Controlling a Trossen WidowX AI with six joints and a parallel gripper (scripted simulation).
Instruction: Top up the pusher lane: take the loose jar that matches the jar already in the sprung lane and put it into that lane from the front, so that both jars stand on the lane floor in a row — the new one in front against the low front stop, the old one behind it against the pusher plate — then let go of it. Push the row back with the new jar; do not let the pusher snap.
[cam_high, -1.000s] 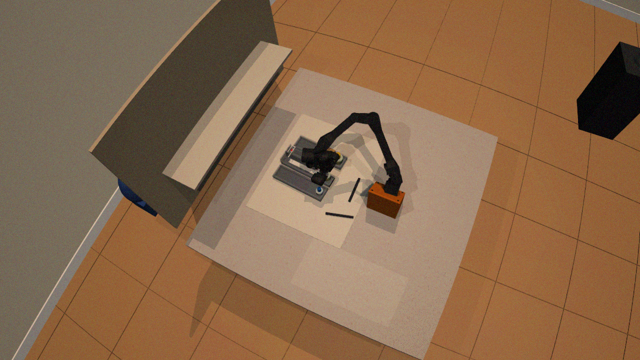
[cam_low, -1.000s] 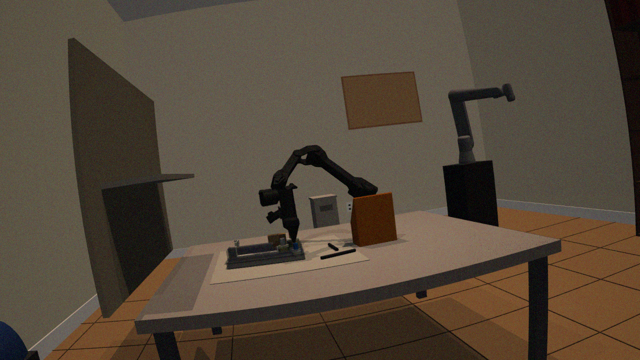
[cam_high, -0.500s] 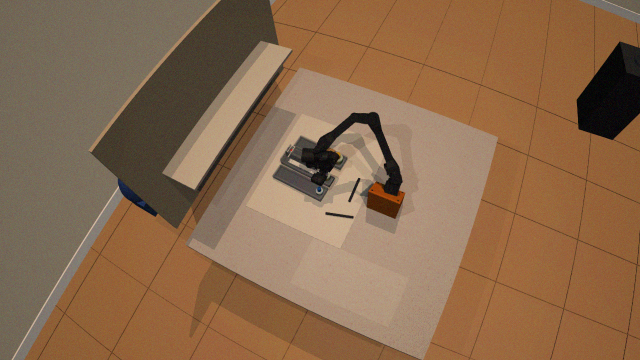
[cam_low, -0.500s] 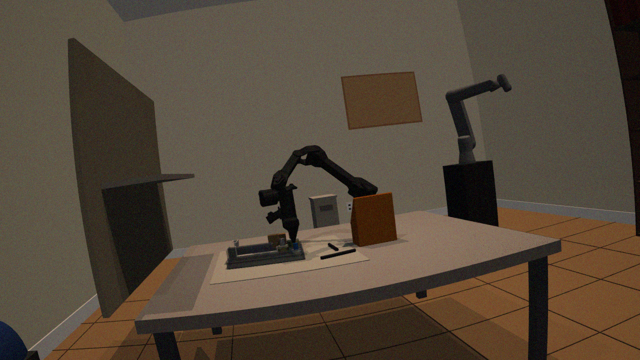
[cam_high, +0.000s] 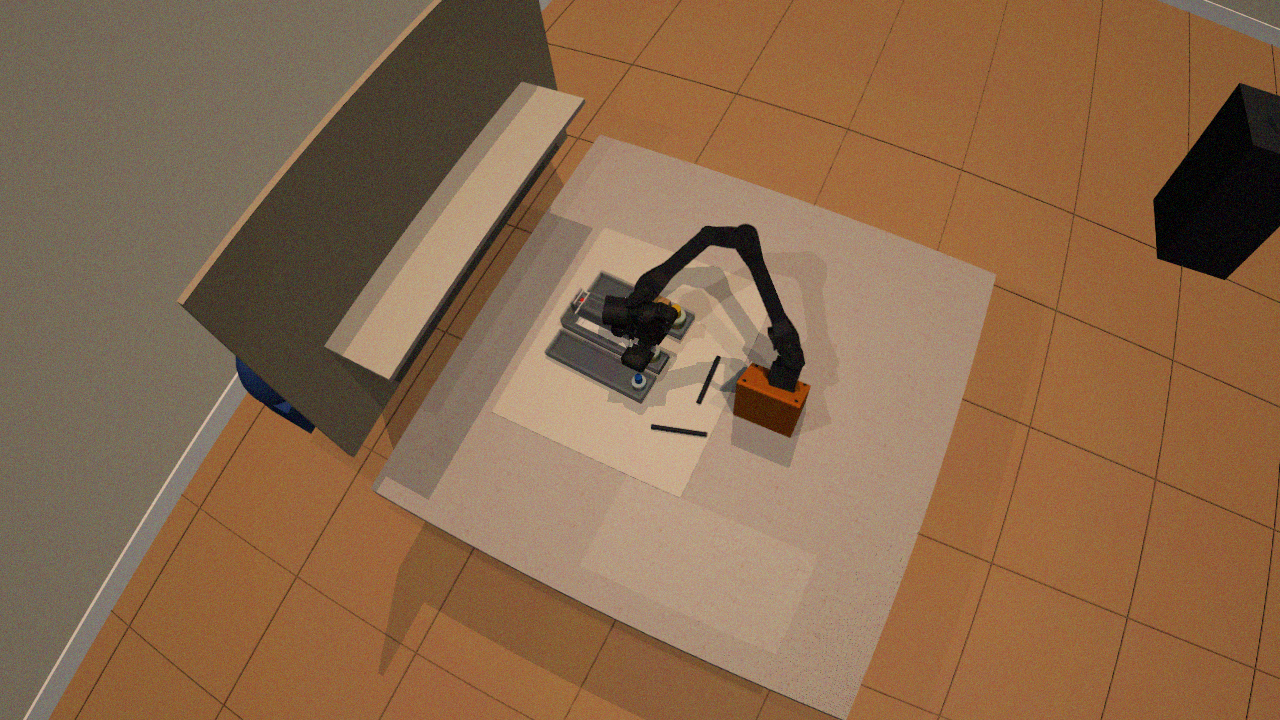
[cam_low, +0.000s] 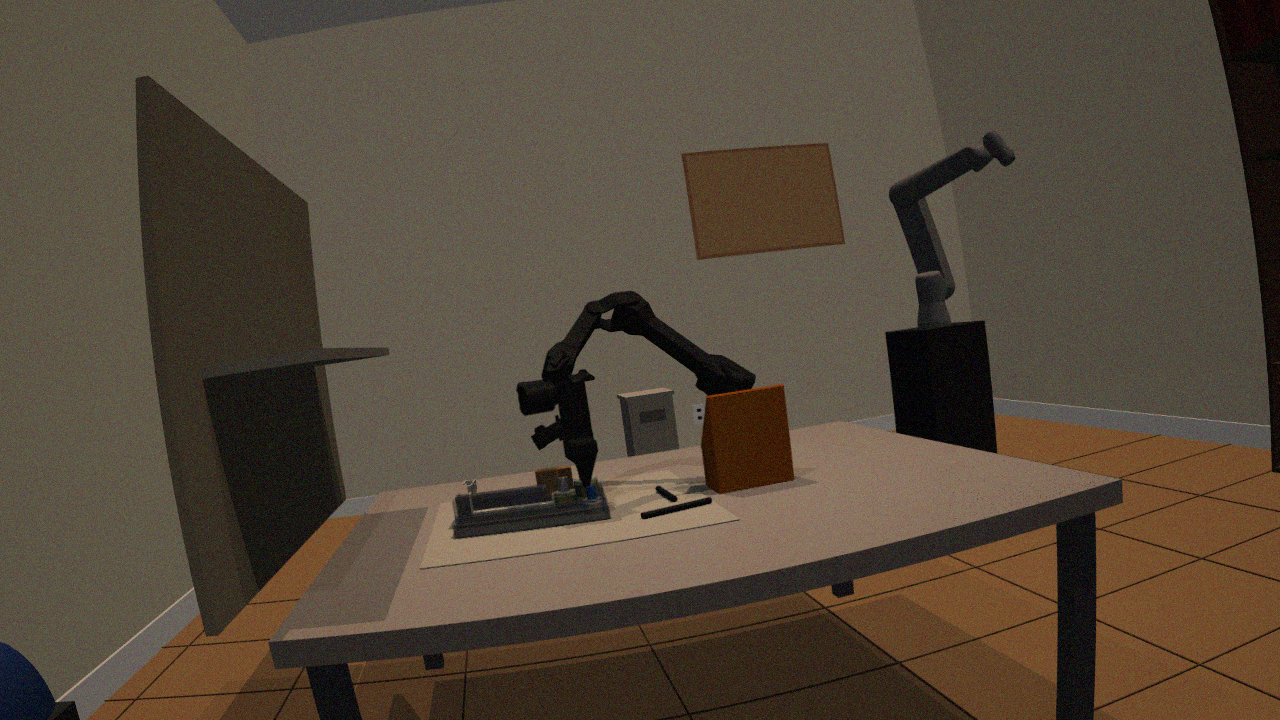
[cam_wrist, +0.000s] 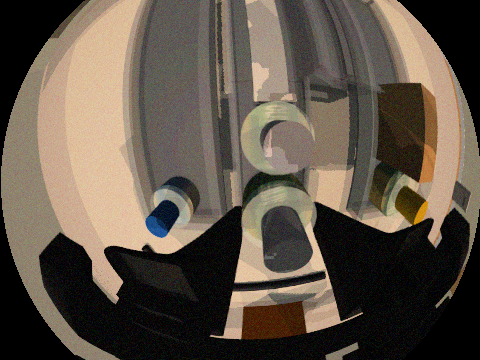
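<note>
Right now the cream mat is 50 mm below my gripper tip, 50 mm ahead of it and 20 mm to the right of it. From my gripper tip the other things lie so: shelf (490 mm ahead, 320 mm above, 80 mm to the right).
</note>
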